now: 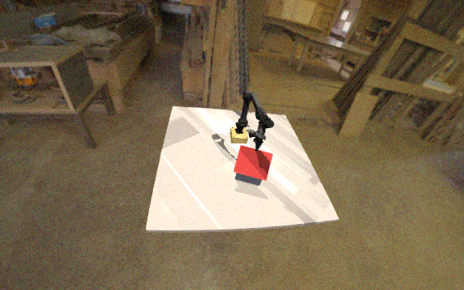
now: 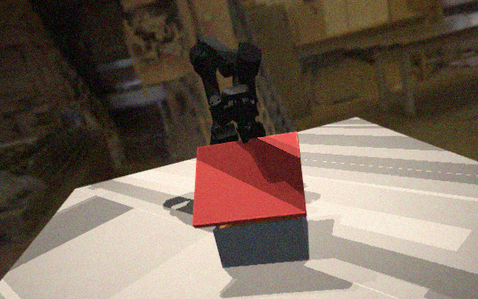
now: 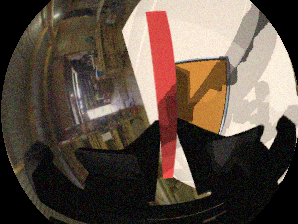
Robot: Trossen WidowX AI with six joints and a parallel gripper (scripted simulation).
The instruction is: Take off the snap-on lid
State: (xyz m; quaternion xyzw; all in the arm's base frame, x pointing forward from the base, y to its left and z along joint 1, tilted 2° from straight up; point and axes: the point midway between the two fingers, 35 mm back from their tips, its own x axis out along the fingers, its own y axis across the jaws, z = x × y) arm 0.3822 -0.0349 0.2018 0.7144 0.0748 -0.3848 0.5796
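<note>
My gripper tip is 60 mm short of the red lid, 30 mm to the left of it and 50 mm above it. Also, from my gripper tip: blue storage box: 20 mm ahead, 10 mm to the right, 190 mm below.
</note>
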